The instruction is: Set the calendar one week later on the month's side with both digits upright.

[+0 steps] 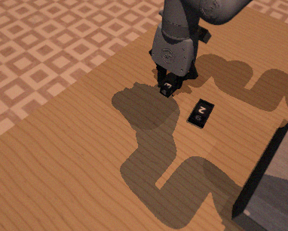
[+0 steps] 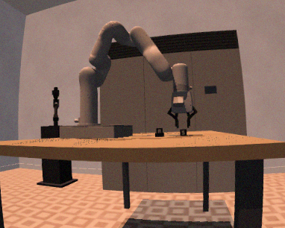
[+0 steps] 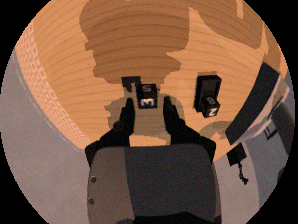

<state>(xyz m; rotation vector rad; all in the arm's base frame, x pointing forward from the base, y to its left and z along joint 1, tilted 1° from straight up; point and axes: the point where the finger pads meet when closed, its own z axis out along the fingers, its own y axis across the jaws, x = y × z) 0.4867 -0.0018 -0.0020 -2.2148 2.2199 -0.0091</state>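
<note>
The black cube lies 4 cm below my hand. Also, from my hand: black digit cube (12 cm behind, 2 cm to the left, 3 cm below).
</note>
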